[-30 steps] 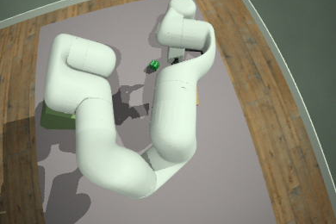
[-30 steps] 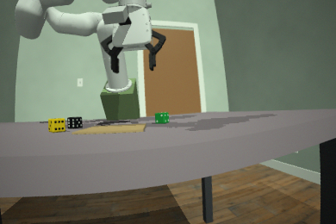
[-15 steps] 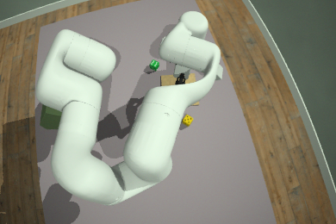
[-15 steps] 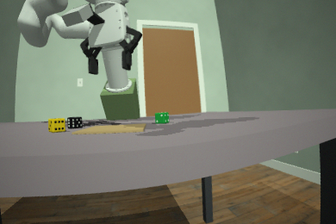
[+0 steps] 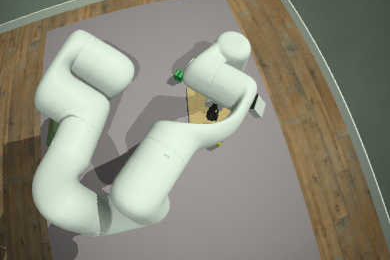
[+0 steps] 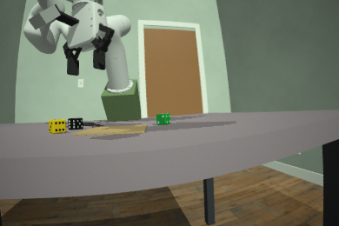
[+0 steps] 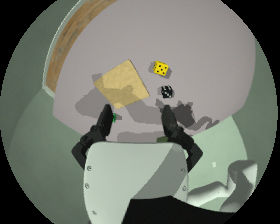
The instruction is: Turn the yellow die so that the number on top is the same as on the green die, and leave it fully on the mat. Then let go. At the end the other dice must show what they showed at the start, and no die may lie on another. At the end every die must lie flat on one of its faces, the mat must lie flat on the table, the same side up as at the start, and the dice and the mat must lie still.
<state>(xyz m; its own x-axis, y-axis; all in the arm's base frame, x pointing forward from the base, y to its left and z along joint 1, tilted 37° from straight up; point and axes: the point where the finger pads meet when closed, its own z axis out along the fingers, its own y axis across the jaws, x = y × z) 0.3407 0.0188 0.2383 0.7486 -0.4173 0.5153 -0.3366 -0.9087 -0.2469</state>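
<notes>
Now: the yellow die 10 mm ahead of my hand, 70 mm to the right of it and 130 mm below it. Also, from my hand: green die 110 mm behind, 180 mm to the left, 130 mm below; black die 80 mm behind, 70 mm to the right, 130 mm below; mat 20 mm behind, 60 mm to the left, 140 mm below.
</notes>
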